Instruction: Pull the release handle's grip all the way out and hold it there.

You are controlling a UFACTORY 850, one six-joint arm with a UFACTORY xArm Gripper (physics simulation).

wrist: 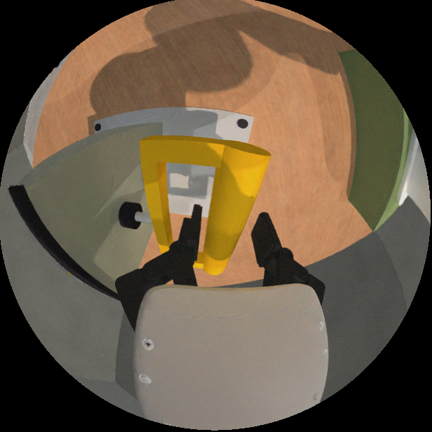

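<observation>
The yellow release handle is a frame with a thick round grip bar on its right side, in the middle of the wrist view. A short light rod with a black collar joins it to a grey-green housing on the left. My gripper is open. Its left finger shows within the frame's opening, left of the grip bar, and its right finger is right of the bar with a gap. The lower part of the grip bar lies between the fingers, not clamped. Whether the left finger touches the bar is unclear.
A grey base plate with dark bolts lies behind the handle on the wooden table top. A green block-like object stands at the right. The housing has a black edge at the lower left. Shadows fall across the table at the top.
</observation>
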